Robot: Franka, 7 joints.
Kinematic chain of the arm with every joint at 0, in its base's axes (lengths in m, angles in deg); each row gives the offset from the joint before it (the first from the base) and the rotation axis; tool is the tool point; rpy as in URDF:
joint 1: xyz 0 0 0.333 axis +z
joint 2: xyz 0 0 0 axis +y
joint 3: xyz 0 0 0.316 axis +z
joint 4: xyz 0.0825 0 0 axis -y
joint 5: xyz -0.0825 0 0.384 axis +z
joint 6: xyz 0 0 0 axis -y
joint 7: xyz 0.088 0 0 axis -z
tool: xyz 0 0 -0.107 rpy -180 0 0
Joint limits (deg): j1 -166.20..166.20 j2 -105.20..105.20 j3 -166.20..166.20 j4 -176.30..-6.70 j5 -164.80..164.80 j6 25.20..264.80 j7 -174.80..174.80
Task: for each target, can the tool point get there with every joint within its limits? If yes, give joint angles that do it. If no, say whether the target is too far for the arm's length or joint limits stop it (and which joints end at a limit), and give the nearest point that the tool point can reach.
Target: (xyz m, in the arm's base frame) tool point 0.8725 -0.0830 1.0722
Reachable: no: too far | nearest point 0.6528 -0.0621 0.8861 | short by 0.289 m
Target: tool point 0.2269 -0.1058 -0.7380
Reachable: no: too far | nearest point 0.2393 -0.1116 -0.3604 | short by 0.378 m
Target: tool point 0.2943 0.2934 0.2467
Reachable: yes | joints -48.84 13.34 93.85 -148.15 125.40 151.44 -114.87
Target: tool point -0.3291 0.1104 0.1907
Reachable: yes | joints -113.81 -25.53 -95.37 -159.00 6.79 140.75 81.22
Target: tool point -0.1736 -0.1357 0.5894
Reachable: yes | joints -126.15 -44.90 7.06 -138.08 -46.71 45.10 -34.01
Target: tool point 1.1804 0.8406 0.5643
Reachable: no: too far | nearest point 0.6901 0.4914 0.4682 | short by 0.610 m
